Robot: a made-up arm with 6 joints. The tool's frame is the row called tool. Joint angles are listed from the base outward. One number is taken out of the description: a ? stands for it. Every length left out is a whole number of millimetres.
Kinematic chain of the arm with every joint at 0, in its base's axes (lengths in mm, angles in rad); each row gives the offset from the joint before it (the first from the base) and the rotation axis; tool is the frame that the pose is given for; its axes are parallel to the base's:
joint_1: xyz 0 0 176 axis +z
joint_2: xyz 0 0 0 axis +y
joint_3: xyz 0 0 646 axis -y
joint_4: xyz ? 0 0 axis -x
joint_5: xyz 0 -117 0 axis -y
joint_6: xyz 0 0 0 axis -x
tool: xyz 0 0 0
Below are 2 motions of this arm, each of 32 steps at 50 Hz.
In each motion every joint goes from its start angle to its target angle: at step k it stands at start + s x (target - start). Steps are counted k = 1, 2, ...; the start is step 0. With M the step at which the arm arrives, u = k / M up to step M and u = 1 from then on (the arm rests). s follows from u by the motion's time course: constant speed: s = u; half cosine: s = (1 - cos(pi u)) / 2; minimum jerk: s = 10 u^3 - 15 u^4 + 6 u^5.
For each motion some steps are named. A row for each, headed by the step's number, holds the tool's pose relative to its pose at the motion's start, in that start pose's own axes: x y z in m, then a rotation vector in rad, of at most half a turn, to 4 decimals.
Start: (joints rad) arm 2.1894 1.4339 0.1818 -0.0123 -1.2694 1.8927
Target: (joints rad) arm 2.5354 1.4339 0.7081 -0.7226 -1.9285 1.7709
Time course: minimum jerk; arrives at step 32
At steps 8, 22, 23, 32:
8: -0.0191 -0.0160 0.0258 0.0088 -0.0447 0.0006
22: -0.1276 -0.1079 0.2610 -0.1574 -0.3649 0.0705
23: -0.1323 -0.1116 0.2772 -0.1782 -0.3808 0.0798
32: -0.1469 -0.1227 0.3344 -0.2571 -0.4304 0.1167

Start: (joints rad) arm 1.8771 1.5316 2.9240 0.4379 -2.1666 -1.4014
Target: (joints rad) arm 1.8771 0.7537 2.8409 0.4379 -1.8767 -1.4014
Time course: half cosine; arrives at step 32
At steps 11, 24, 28, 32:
11: -0.1566 0.0158 0.0575 0.0662 -0.0003 0.2464
24: -0.4976 -0.0684 0.1932 0.2271 -0.0178 0.7915
28: -0.5551 -0.1014 0.2177 0.2589 -0.0235 0.8910
32: -0.5746 -0.1141 0.2262 0.2702 -0.0256 0.9259

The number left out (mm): 474
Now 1 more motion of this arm.
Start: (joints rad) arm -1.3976 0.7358 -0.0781 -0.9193 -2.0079 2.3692
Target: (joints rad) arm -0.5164 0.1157 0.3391 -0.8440 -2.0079 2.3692
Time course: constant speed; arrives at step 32
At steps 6, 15, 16, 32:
6: 0.0636 -0.0707 0.1260 -0.1563 0.1599 0.1353
15: 0.2004 -0.1207 0.3182 -0.4283 0.3554 0.3332
16: 0.2175 -0.1213 0.3391 -0.4611 0.3735 0.3545
32: 0.4751 0.0110 0.6353 -1.0448 0.5502 0.6569

